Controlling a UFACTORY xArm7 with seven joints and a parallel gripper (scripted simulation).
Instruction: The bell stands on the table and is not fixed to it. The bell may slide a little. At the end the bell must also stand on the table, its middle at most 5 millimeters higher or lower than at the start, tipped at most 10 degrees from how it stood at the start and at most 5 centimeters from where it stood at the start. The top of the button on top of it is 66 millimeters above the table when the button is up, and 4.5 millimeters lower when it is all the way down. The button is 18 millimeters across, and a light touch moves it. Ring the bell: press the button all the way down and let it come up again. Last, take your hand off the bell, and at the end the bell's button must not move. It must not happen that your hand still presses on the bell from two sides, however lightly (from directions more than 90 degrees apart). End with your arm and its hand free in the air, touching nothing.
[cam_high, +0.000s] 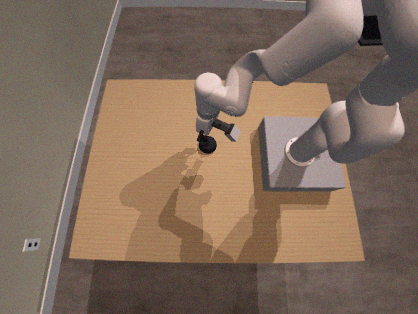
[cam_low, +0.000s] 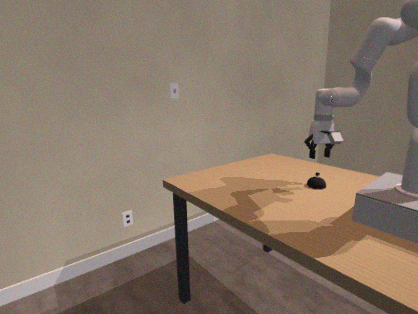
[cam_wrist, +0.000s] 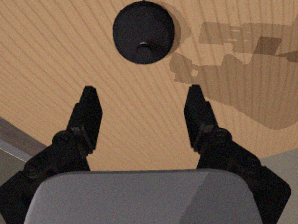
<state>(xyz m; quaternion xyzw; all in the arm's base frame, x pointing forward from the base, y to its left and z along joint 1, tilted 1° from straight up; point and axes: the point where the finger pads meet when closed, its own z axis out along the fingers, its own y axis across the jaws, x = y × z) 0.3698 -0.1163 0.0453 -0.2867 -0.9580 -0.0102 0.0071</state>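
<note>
My hand is 100 mm above the button. Round my hand: bell: 110 mm below.
</note>
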